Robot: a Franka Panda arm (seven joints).
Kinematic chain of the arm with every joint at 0, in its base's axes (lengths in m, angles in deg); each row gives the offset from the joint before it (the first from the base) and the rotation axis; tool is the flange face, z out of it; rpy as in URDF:
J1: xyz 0 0 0.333 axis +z
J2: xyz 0 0 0 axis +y
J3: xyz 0 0 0.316 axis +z
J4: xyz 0.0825 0 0 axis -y
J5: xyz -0.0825 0 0.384 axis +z
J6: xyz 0 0 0 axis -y
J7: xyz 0.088 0 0 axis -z
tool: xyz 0 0 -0.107 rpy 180 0 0
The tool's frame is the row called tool.
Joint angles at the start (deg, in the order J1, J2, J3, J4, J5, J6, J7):
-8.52, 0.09, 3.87, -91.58, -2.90, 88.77, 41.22
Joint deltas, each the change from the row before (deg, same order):
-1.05, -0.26, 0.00, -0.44, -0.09, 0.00, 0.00
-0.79, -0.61, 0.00, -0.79, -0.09, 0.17, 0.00
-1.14, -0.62, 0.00, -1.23, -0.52, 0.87, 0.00
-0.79, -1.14, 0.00, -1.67, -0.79, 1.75, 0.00
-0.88, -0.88, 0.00, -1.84, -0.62, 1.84, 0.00
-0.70, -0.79, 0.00, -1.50, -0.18, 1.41, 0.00
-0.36, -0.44, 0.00, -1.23, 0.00, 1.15, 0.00
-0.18, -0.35, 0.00, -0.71, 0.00, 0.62, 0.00
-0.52, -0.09, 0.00, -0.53, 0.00, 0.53, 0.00
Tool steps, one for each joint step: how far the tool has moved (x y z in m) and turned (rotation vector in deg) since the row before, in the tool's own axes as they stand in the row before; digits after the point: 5 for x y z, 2 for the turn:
0.00539, 0.00871, 0.00169, -0.19, -0.14, 1.04
0.00247, 0.00777, 0.00095, -0.10, 0.02, 0.78
0.00579, 0.01005, 0.00363, -0.25, 0.48, 1.11
0.00285, 0.00860, 0.00101, 0.14, 1.42, 0.75
0.00387, 0.00797, 0.00487, 0.04, 1.04, 0.78
0.00212, 0.00633, 0.00351, 0.25, 0.62, 0.62
0.00084, 0.00280, 0.00467, 0.20, 0.26, 0.29
-0.00007, 0.00182, 0.00185, 0.14, 0.20, 0.15
0.00280, 0.00349, 0.00322, 0.02, 0.04, 0.48

